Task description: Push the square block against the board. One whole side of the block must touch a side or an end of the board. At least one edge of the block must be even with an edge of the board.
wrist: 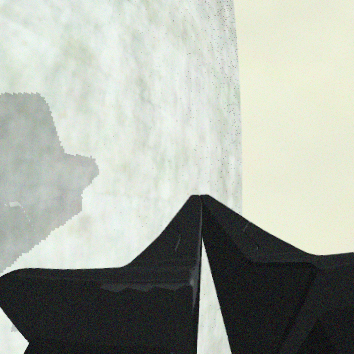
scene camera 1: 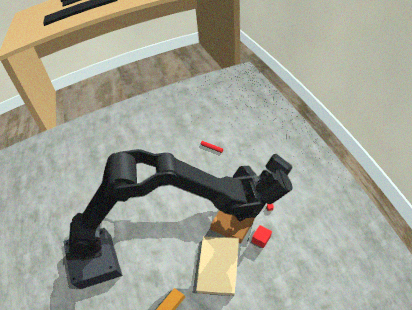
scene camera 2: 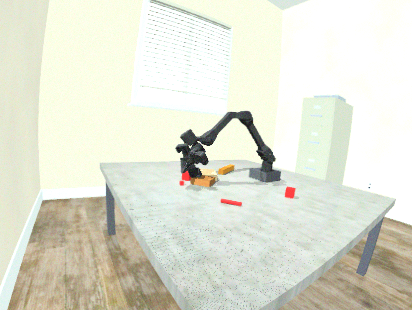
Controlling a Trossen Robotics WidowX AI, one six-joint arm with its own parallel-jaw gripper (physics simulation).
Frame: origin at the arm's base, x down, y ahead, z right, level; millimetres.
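Seen in the pictures: gripper, fingertip midpoint: (wrist: 198, 202) (scene camera 2: 182, 173); arm's base at its link origin: (scene camera 1: 89, 248) (scene camera 2: 266, 170).
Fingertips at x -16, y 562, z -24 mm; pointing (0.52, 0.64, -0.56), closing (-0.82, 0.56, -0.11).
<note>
Pixels of each thing's middle, then the offset from my fingertips to it.
- square block at the middle of its body: (scene camera 1: 233, 220) (scene camera 2: 203, 180) dx +58, dy -146, dz +60 mm
- pale yellow board at the middle of its body: (scene camera 1: 218, 265) (scene camera 2: 206, 174) dx +58, dy -236, dz +172 mm
- tiny red cube at the middle of its body: (scene camera 1: 270, 207) (scene camera 2: 181, 183) dx +64, dy -28, dz +58 mm
- red rod at the middle of its body: (scene camera 1: 211, 146) (scene camera 2: 231, 202) dx +65, dy -104, dz -231 mm
- orange bar at the middle of its body: (scene camera 2: 226, 169) dx +57, dy -448, dz +271 mm
The square block (scene camera 1: 231, 226) (scene camera 2: 203, 182) is orange-brown and flat. It lies at the short end of the pale yellow board (scene camera 1: 217, 267) (scene camera 2: 210, 173). In scene camera 1 it looks slightly turned against that end, close to it or touching; whether a whole side touches cannot be told. Its right corner reaches just past the board's right corner. My gripper (scene camera 2: 193, 174) (wrist: 198, 202) is shut and empty, with its fingers down at the block's far side. In scene camera 1 the arm hides the fingertips and part of the block. Neither block nor board can be made out in the wrist view.
A red cube (scene camera 1: 261, 236) (scene camera 2: 186, 176) stands right of the block, with a tiny red cube (scene camera 1: 270, 207) (scene camera 2: 181, 183) beyond it. A red rod (scene camera 1: 212, 146) (scene camera 2: 231, 202) lies farther off. An orange bar (scene camera 1: 171, 300) (scene camera 2: 226, 169) lies near the board. Another red cube (scene camera 2: 290, 192) stands near the arm's base.
</note>
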